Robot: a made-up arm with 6 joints. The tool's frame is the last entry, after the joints. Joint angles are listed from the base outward.
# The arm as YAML. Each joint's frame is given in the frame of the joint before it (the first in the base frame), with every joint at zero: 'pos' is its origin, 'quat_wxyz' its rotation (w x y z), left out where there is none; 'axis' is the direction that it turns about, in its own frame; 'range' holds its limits. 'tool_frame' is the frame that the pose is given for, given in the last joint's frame.
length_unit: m
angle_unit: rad
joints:
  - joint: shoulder
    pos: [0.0, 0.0, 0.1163]
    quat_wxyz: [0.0, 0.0, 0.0, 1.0]
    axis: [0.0, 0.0, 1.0]
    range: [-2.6, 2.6]
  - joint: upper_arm
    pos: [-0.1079, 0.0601, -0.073]
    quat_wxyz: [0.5, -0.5, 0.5, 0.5]
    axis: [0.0, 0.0, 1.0]
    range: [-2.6, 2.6]
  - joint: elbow
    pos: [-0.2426, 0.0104, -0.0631]
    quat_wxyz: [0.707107, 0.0, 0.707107, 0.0]
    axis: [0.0, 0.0, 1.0]
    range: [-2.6, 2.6]
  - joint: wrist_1
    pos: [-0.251, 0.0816, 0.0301]
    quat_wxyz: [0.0, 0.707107, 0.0, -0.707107]
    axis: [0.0, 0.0, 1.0]
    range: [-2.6, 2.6]
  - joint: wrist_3
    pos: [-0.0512, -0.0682, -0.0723]
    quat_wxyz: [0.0, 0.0, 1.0, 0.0]
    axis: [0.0, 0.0, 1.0]
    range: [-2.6, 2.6]
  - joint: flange
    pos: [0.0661, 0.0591, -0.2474]
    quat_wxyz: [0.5, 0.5, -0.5, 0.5]
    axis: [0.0, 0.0, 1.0]
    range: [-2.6, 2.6]
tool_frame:
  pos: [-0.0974, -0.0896, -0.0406]
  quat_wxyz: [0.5, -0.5, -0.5, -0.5]
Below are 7 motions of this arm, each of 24 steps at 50 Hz.
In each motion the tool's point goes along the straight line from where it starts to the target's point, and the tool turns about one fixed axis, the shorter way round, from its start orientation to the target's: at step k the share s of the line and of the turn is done. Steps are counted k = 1, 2, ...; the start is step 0. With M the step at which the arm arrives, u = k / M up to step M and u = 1 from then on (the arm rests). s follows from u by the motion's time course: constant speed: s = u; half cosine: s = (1 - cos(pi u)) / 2; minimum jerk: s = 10 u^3 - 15 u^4 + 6 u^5.
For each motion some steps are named. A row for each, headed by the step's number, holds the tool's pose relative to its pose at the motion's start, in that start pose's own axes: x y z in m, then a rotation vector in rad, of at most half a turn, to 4 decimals.
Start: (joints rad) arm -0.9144 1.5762 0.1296 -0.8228 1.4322 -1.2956
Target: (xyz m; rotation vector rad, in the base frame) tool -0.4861 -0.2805 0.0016 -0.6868 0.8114 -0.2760
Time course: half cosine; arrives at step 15
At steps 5, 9, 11, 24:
5: 0.0252 0.0205 -0.0116 0.0209 -0.0409 0.0063
9: 0.0659 0.0536 -0.0303 0.0548 -0.1072 0.0165
11: 0.0840 0.0683 -0.0387 0.0699 -0.1367 0.0211
24: 0.1007 0.0818 -0.0464 0.0837 -0.1637 0.0252

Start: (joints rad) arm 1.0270 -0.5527 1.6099 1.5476 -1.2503 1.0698
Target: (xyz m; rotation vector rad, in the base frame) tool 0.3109 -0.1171 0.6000 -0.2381 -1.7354 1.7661
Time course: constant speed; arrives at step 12
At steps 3, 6, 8, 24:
3: -0.0099 0.0000 -0.0184 0.0207 -0.0353 -0.0058
6: -0.0197 0.0000 -0.0368 0.0413 -0.0706 -0.0116
8: -0.0263 0.0001 -0.0490 0.0551 -0.0941 -0.0155
24: -0.0394 0.0001 -0.0736 0.0826 -0.1411 -0.0233

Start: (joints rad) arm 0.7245 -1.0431 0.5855 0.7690 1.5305 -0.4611
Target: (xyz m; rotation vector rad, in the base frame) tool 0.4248 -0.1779 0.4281 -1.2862 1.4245 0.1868
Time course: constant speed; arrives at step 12
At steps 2, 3, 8, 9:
2: -0.0112 0.0051 0.0051 -0.0168 -0.0079 -0.0389
3: -0.0168 0.0077 0.0076 -0.0252 -0.0118 -0.0583
8: -0.0447 0.0206 0.0204 -0.0671 -0.0315 -0.1556
9: -0.0503 0.0231 0.0229 -0.0755 -0.0354 -0.1750

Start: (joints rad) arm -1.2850 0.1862 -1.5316 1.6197 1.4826 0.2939
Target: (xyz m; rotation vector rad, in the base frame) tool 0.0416 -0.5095 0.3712 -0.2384 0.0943 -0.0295
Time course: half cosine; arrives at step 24
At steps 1, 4, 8, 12, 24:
1: -0.0005 0.0004 0.0007 -0.0015 0.0011 -0.0013
4: -0.0082 0.0068 0.0103 -0.0235 0.0169 -0.0201
8: -0.0304 0.0256 0.0384 -0.0875 0.0630 -0.0748
12: -0.0609 0.0511 0.0769 -0.1751 0.1259 -0.1497
24: -0.1218 0.1023 0.1537 -0.3501 0.2518 -0.2993

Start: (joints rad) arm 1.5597 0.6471 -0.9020 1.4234 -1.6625 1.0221
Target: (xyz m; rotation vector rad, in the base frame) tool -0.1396 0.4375 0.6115 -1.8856 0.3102 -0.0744
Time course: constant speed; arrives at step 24
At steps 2, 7, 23, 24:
2: -0.0198 0.0148 0.0069 -0.0324 -0.0247 -0.0242
7: -0.0693 0.0517 0.0240 -0.1133 -0.0864 -0.0849
23: -0.2277 0.1698 0.0788 -0.3724 -0.2838 -0.2788
24: -0.2376 0.1771 0.0822 -0.3885 -0.2962 -0.2909

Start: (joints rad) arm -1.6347 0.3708 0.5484 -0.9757 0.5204 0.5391
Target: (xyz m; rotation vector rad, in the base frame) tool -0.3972 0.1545 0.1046 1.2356 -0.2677 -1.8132
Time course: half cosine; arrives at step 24
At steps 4, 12, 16, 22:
4: 0.0054 0.0055 0.0085 -0.0080 -0.0163 0.0251
12: 0.0405 0.0414 0.0638 -0.0599 -0.1220 0.1873
16: 0.0607 0.0621 0.0957 -0.0899 -0.1830 0.2810
22: 0.0796 0.0814 0.1254 -0.1178 -0.2398 0.3683

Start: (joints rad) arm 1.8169 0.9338 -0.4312 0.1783 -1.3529 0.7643
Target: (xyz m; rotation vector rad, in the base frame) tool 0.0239 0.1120 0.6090 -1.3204 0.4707 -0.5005
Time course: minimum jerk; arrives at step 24
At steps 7, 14, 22, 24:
7: 0.0418 0.0205 -0.0230 0.1111 -0.1163 0.0966
14: 0.1795 0.0878 -0.0985 0.4770 -0.4991 0.4146
22: 0.2733 0.1337 -0.1500 0.7264 -0.7600 0.6313
24: 0.2747 0.1344 -0.1508 0.7301 -0.7639 0.6345

